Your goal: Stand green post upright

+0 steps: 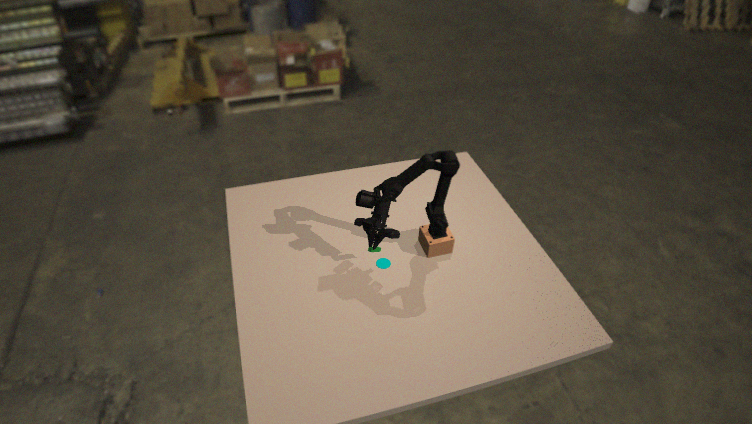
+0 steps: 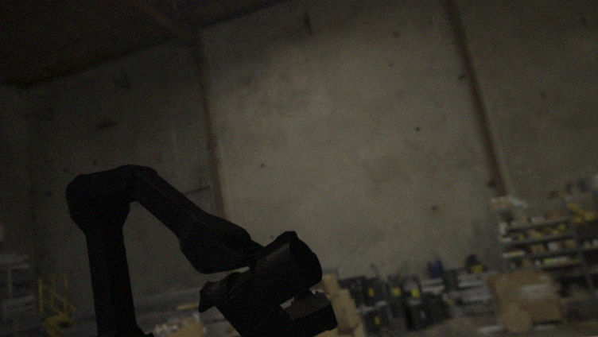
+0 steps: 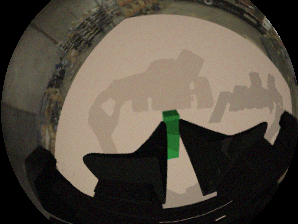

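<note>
Now: gripper tip 11 cm above the cyan circle, 5 cm past it and 1 cm to the left of it. Round my gripper tip: green post: 1 cm to the right, 1 cm below, 1 cm behind.
</note>
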